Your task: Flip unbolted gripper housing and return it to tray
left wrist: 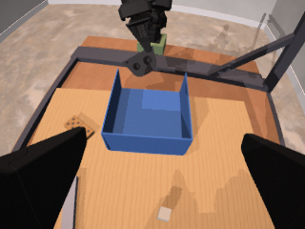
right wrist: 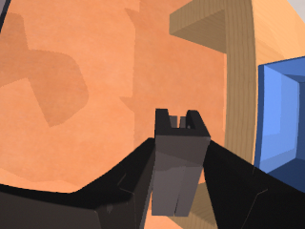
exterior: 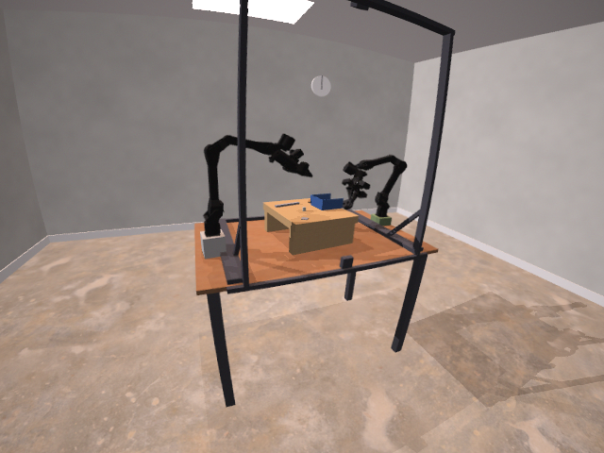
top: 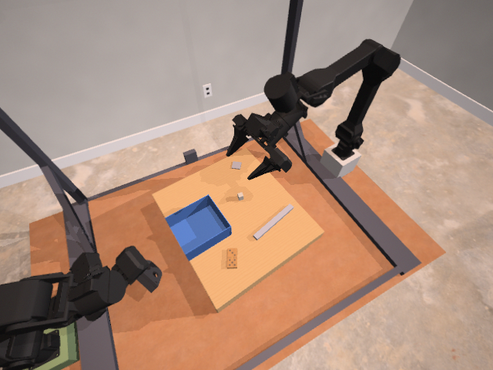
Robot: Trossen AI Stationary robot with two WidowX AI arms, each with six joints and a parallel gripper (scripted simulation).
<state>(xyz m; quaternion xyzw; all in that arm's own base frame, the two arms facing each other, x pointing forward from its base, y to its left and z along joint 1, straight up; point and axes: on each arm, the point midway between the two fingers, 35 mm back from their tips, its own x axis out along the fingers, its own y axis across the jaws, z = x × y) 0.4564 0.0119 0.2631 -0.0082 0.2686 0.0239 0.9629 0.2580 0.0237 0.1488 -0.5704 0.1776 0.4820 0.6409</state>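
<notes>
The gripper housing lies 3 cm to the left of my right hand and 5 cm below it. The rest, counted from my right hand: wooden platform 2 cm behind, 32 cm to the left, 10 cm below; then blue tray 1 cm behind, 23 cm to the left, 2 cm below; then small cube 4 cm behind, 36 cm to the left, 3 cm below.
</notes>
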